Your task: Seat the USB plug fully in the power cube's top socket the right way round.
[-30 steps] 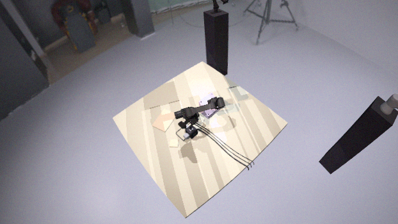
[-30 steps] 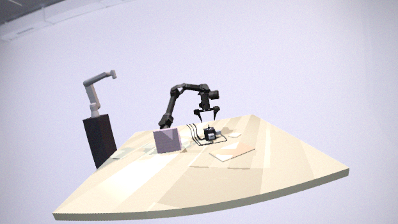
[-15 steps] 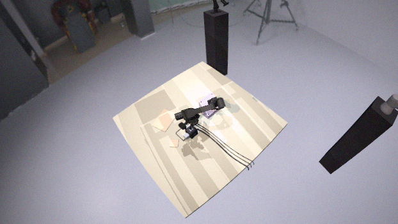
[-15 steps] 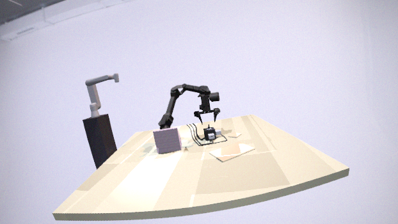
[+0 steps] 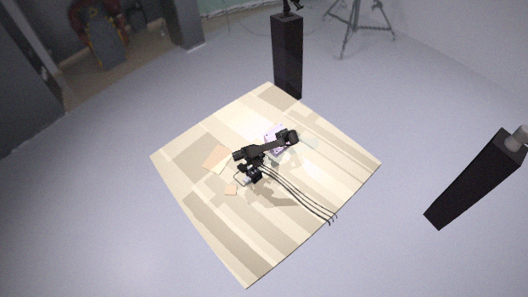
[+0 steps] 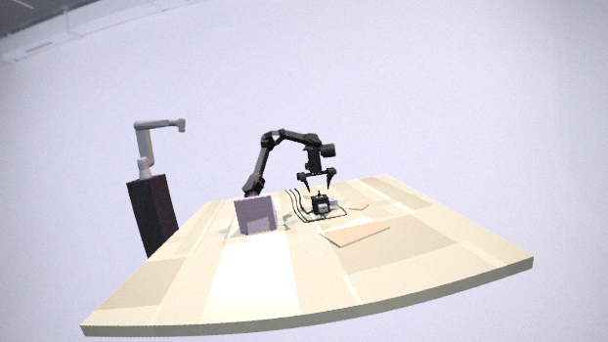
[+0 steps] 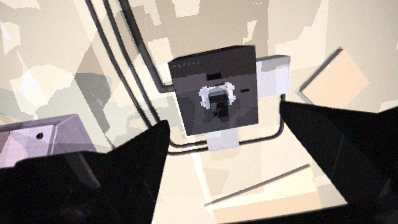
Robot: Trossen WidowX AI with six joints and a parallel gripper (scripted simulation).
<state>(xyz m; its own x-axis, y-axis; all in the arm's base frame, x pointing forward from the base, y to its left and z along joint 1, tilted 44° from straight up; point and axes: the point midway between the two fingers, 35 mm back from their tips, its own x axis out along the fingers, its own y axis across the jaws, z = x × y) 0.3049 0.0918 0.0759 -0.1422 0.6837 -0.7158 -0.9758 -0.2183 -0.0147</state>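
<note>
The silver USB plug lies 1 cm below my gripper tip.
</note>
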